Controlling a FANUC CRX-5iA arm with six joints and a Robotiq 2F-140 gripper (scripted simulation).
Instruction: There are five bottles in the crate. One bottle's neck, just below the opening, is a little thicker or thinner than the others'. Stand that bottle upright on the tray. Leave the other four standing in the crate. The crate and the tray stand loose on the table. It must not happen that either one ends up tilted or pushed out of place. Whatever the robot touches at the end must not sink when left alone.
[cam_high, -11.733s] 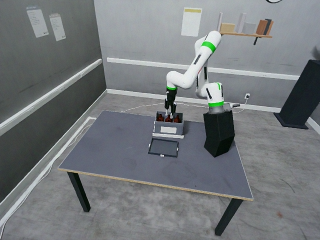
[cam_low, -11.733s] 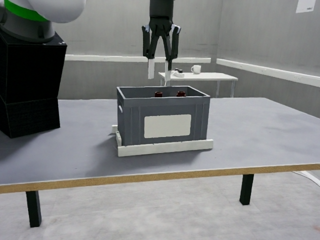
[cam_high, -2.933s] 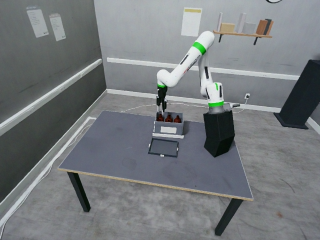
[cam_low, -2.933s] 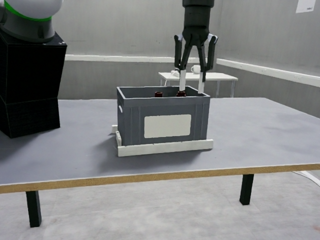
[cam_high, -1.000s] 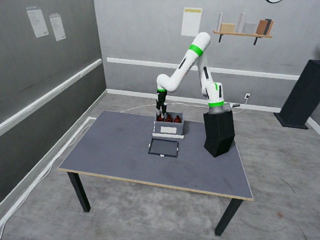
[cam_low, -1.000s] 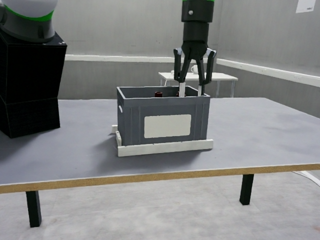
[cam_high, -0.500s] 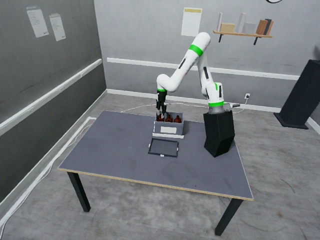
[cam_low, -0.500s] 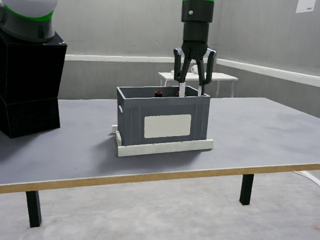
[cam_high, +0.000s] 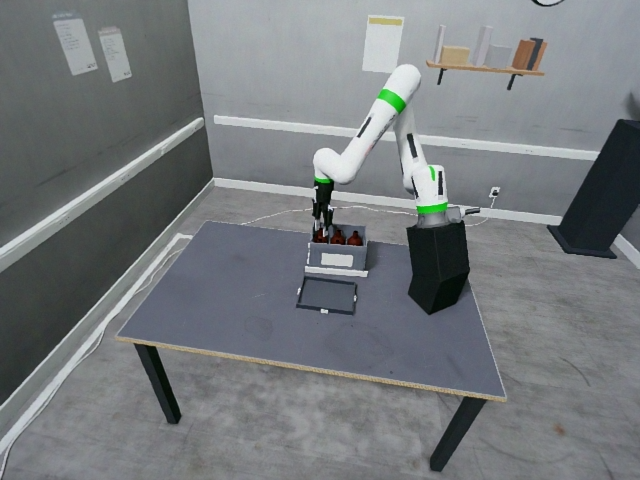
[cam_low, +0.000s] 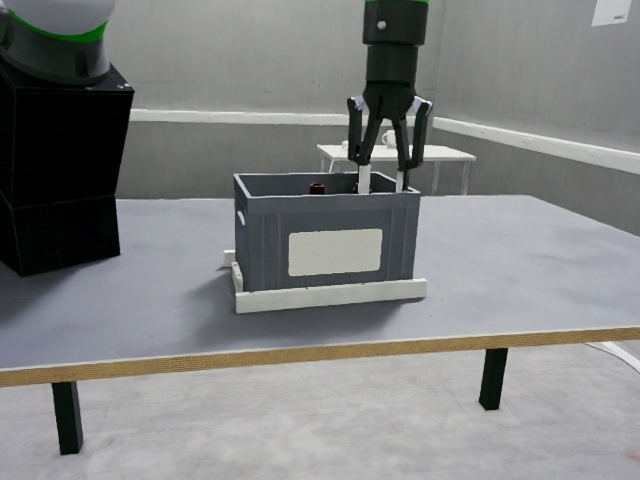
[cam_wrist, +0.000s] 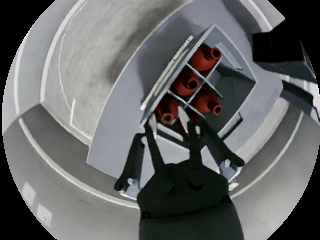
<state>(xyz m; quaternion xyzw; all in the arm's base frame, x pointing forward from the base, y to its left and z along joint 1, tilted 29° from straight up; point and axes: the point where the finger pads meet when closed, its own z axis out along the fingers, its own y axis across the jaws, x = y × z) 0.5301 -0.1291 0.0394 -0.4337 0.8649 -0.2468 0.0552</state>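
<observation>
The grey crate is 90 mm behind my hand, 40 mm to the left of it and 90 mm below it. From my hand the other things lie so: dark tray: 80 mm behind, 300 mm to the left, 160 mm below.
</observation>
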